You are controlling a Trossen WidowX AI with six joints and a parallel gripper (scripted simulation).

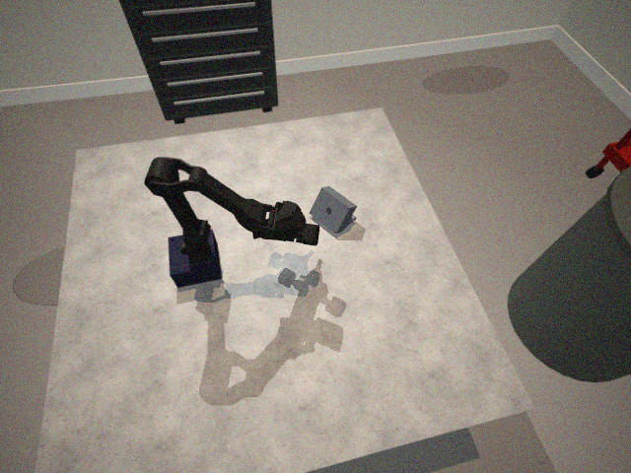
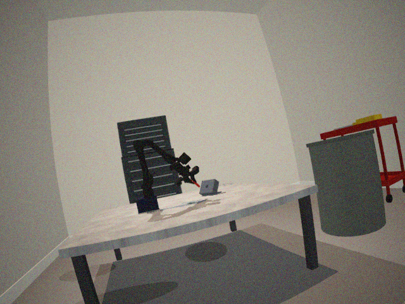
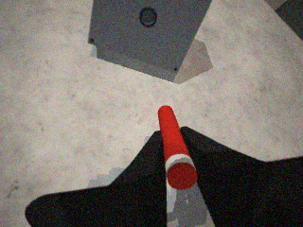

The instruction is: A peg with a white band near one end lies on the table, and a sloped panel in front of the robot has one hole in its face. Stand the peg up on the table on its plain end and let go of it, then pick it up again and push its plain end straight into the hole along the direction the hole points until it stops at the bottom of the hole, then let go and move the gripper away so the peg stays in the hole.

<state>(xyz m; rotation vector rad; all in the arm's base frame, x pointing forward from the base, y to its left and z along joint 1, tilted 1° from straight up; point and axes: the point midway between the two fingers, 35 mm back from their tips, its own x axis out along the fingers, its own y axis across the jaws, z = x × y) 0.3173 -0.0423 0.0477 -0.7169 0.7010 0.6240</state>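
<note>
The grey sloped panel lies 13 cm ahead of my gripper tip, 11 cm to the left of it and 7 cm below it. The rest, counted from my gripper tip: red peg (1 cm behind, 1 cm above).
</note>
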